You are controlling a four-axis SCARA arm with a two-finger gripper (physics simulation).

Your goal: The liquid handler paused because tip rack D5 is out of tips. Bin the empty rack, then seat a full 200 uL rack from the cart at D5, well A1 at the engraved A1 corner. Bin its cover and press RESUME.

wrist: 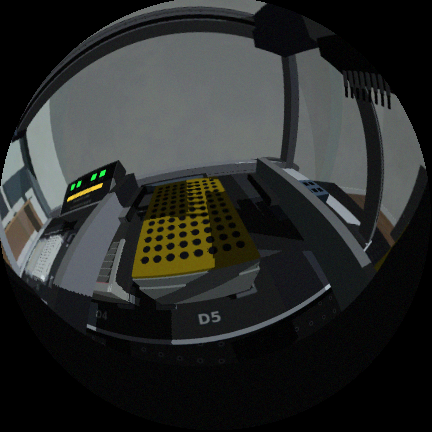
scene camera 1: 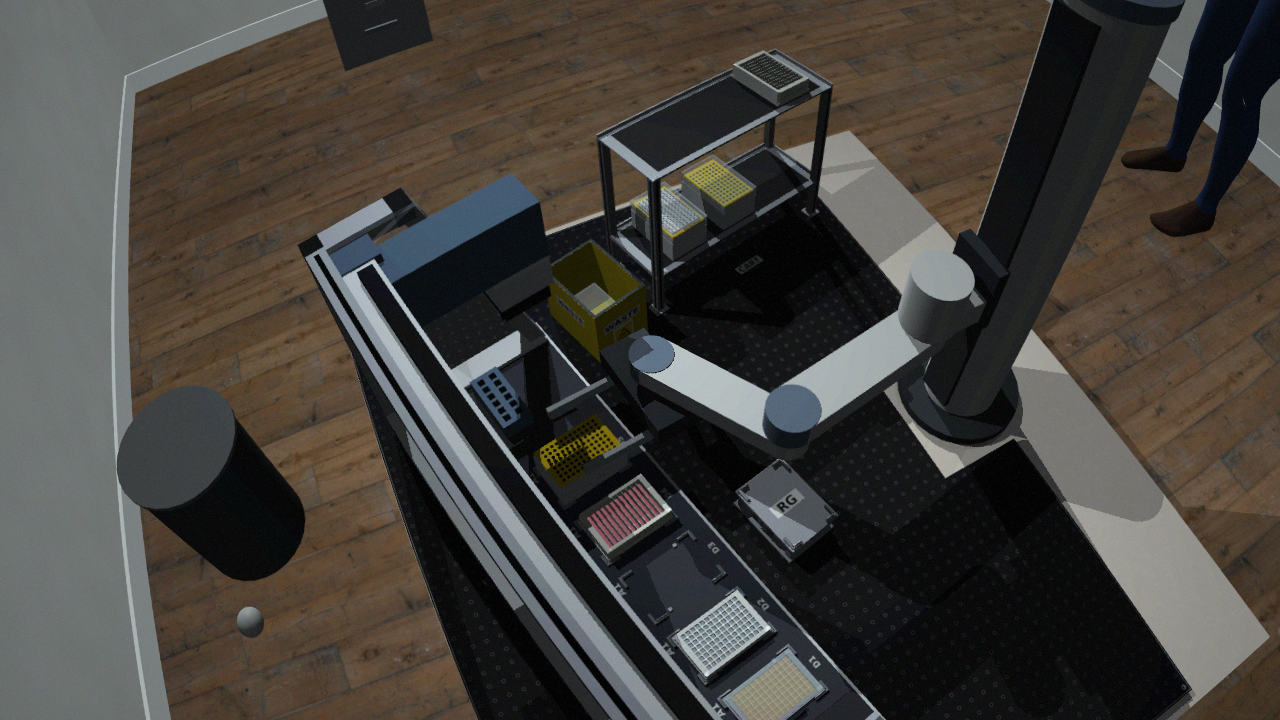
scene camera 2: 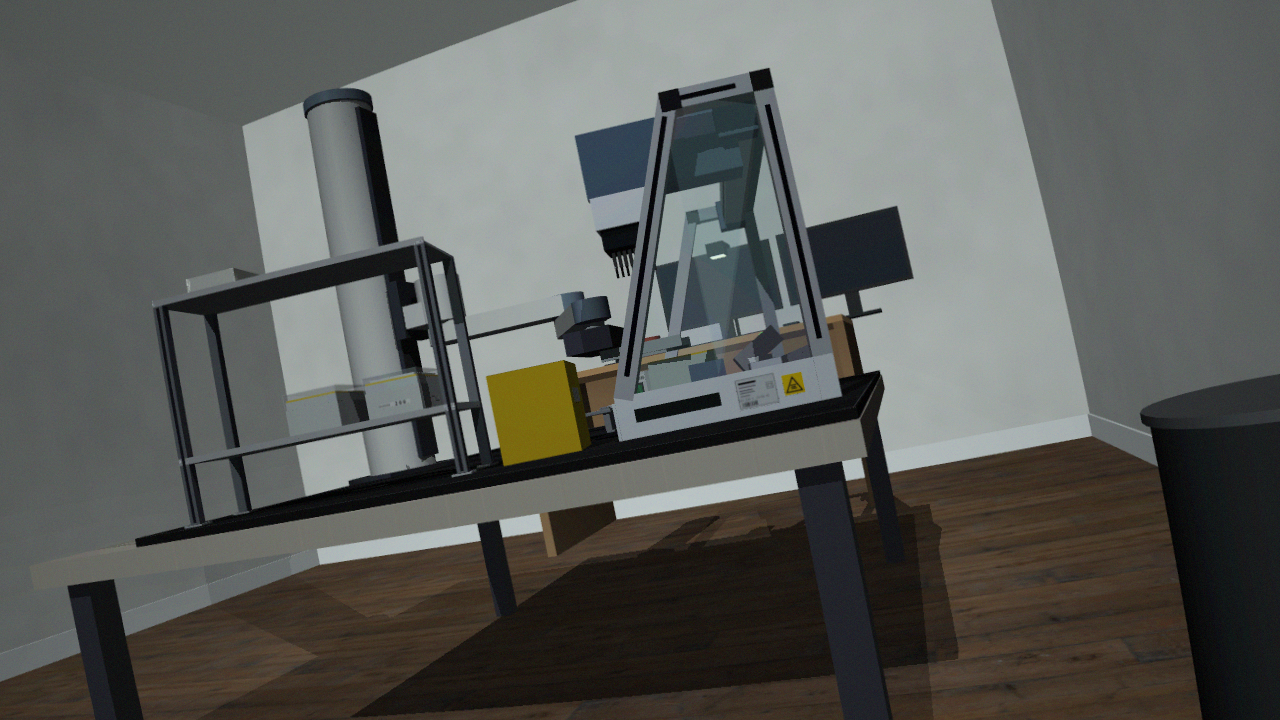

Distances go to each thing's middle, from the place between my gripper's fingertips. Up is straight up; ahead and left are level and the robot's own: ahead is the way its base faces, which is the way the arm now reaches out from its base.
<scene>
My gripper is now 31 cm to the left of the yellow waste bin [scene camera 2: 538,411], 18 cm past it and 8 cm above it.
</scene>
